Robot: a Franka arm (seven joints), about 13 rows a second.
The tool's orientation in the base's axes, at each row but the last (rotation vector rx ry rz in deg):
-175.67, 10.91, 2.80
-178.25, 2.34, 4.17
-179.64, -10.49, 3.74
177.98, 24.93, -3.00
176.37, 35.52, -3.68
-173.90, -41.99, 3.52
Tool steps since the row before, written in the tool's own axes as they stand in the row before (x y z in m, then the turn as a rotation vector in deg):
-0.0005, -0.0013, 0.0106, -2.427, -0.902, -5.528
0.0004, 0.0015, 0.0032, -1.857, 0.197, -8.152
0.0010, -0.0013, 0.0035, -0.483, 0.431, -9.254
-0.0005, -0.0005, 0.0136, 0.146, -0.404, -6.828
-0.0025, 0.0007, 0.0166, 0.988, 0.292, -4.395
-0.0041, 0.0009, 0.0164, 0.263, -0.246, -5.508
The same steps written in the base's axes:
-0.0006, 0.0021, -0.0105, -2.143, 0.797, 5.660
0.0002, -0.0014, -0.0033, -1.482, -0.394, 8.221
0.0007, 0.0014, -0.0035, -0.045, -0.464, 9.265
-0.0011, 0.0002, -0.0136, 0.251, 0.491, 6.819
-0.0027, -0.0018, -0.0165, 1.199, 0.152, 4.349
-0.0039, -0.0025, -0.0163, 0.356, 0.290, 5.501

